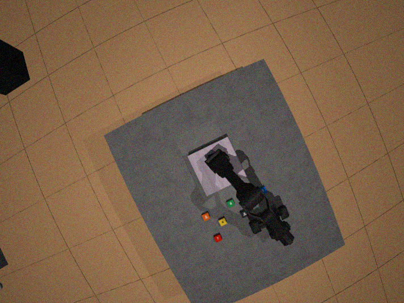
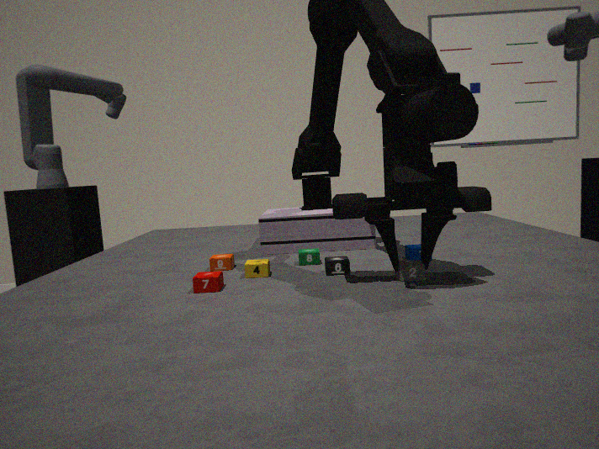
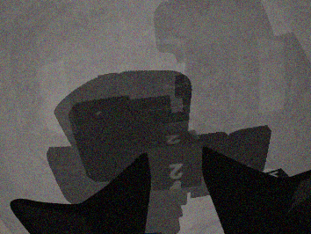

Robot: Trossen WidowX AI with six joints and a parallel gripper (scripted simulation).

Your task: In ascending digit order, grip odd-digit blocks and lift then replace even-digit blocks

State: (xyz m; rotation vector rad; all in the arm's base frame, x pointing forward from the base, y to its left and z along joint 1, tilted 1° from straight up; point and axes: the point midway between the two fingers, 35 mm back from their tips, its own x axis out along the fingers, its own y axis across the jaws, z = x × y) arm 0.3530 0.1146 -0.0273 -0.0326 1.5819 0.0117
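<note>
The grey 2 block lies right at my gripper tip. Round my gripper tip: green 8 block (13 cm behind, 13 cm to the right); black 6 block (5 cm behind, 9 cm to the right); blue 1 block (12 cm behind, 4 cm to the left).
</note>
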